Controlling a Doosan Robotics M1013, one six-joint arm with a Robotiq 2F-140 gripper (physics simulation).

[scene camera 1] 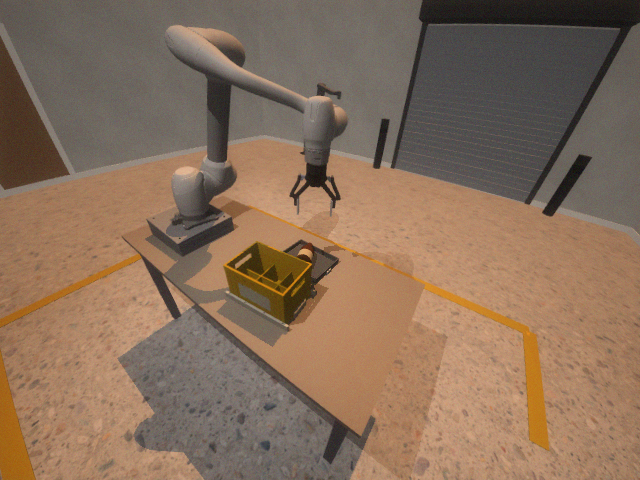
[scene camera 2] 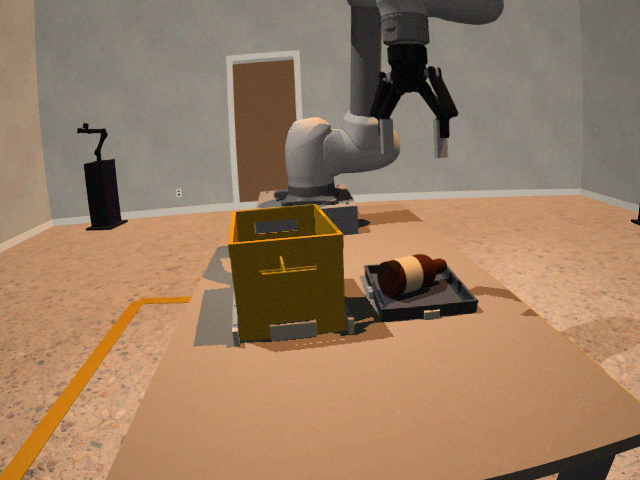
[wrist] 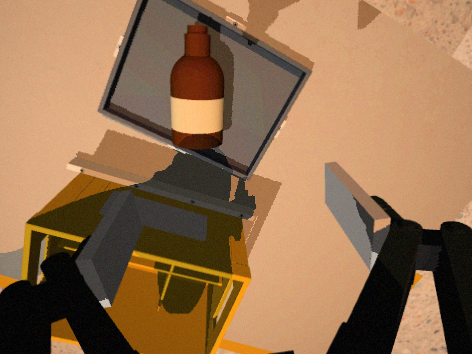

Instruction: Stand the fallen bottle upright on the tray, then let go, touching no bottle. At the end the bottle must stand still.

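Seen in the pictures: gripper, between the fingertips: (scene camera 1: pixel 314 214) (scene camera 2: pixel 413 155) (wrist: pixel 230 196); arm's base, origin of its link: (scene camera 1: pixel 196 217) (scene camera 2: pixel 312 198).
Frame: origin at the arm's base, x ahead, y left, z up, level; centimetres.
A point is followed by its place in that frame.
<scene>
The fallen brown bottle (scene camera 1: pixel 306 253) @[z -2.0, x 61.3, y 28.0 cm] (scene camera 2: pixel 410 273) @[z -3.9, x 63.2, y 29.3 cm] (wrist: pixel 197 95) @[z -1.9, x 58.4, y 30.7 cm] with a cream label lies on its side on the dark tray (scene camera 1: pixel 327 270) @[z -8.0, x 71.7, y 32.3 cm] (scene camera 2: pixel 429 310) @[z -8.1, x 72.0, y 32.5 cm] (wrist: pixel 280 120) @[z -7.2, x 70.8, y 34.2 cm]. In the wrist view its neck points to the top of the picture, and its base lies at the tray's edge nearest the crate. In scene camera 2 its neck points right and a little away. My gripper (scene camera 1: pixel 314 207) @[z 19.4, x 63.2, y 29.9 cm] (scene camera 2: pixel 413 139) @[z 19.4, x 63.2, y 29.9 cm] (wrist: pixel 230 196) @[z 19.4, x 63.2, y 29.9 cm] is open and empty, pointing down, high above the table and apart from the bottle.
A tall yellow crate (scene camera 1: pixel 253 289) @[z 2.9, x 69.3, y -4.3 cm] (scene camera 2: pixel 289 289) @[z -0.9, x 79.2, y 8.4 cm] (wrist: pixel 237 260) @[z 4.6, x 74.9, y 16.8 cm] with inner dividers stands close beside the tray, with low pale brackets at its foot. The table (scene camera 1: pixel 356 330) @[z -9.7, x 100.7, y 18.7 cm] (scene camera 2: pixel 330 403) @[z -9.7, x 98.6, y 17.2 cm] (wrist: pixel 380 125) @[z -9.7, x 85.6, y 43.5 cm] bears both. The arm's base (scene camera 1: pixel 191 232) @[z -1.0, x 12.1, y -7.3 cm] (scene camera 2: pixel 341 217) @[z -4.1, x 11.5, y 10.7 cm] stands at the table's far end.
</scene>
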